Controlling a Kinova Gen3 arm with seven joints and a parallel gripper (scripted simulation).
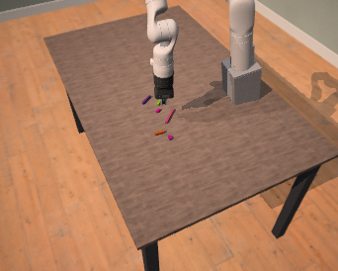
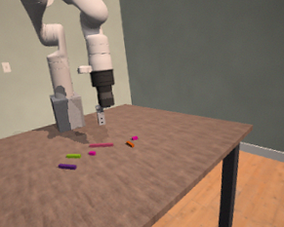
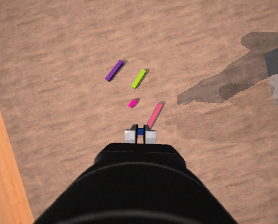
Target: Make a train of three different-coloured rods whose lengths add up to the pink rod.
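Now: hand 11 cm above the pink rod and 3 cm past it. Also, from my hand: orange rod 11 cm below, 7 cm to the left, 6 cm ahead; then blue rod 1 cm below; then lime rod 11 cm to the right, 11 cm below, 4 cm behind.
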